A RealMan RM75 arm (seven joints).
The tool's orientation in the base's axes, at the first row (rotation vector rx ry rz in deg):
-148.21, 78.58, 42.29
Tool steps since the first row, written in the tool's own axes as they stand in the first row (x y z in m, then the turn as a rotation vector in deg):
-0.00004, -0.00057, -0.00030, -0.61, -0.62, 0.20
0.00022, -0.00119, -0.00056, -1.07, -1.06, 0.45
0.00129, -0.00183, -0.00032, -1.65, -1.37, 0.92
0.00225, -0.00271, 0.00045, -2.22, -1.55, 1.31
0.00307, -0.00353, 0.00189, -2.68, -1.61, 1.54
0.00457, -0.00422, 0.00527, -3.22, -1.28, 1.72
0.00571, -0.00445, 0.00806, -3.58, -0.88, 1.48
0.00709, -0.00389, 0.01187, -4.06, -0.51, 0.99
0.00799, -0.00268, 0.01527, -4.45, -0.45, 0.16
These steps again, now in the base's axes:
0.00055, 0.00026, 0.00021, 0.14, 0.88, 0.04
0.00126, 0.00035, 0.00025, 0.19, 1.56, -0.01
0.00220, 0.00000, -0.00054, -0.01, 2.33, -0.18
0.00308, 0.00004, -0.00177, -0.27, 2.98, -0.28
0.00360, 0.00038, -0.00351, -0.52, 3.44, -0.27
0.00364, 0.00076, -0.00726, -1.10, 3.71, -0.13
0.00335, 0.00095, -0.01026, -1.51, 3.66, 0.30
0.00217, 0.00084, -0.01417, -1.86, 3.65, 0.99
0.00039, 0.00057, -0.01743, -1.79, 3.63, 1.91

